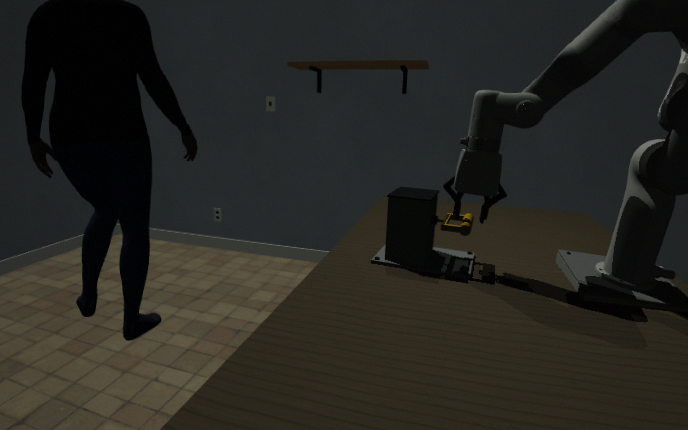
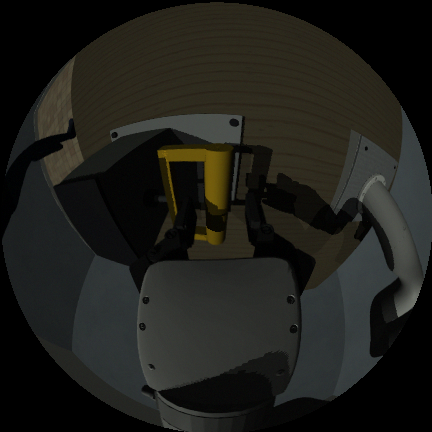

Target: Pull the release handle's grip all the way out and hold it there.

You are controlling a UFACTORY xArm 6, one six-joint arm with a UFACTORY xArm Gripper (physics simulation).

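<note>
I can see my gripper (image 1: 468, 219), and there is a base plate (image 2: 196, 128) for me to see as well.
</note>
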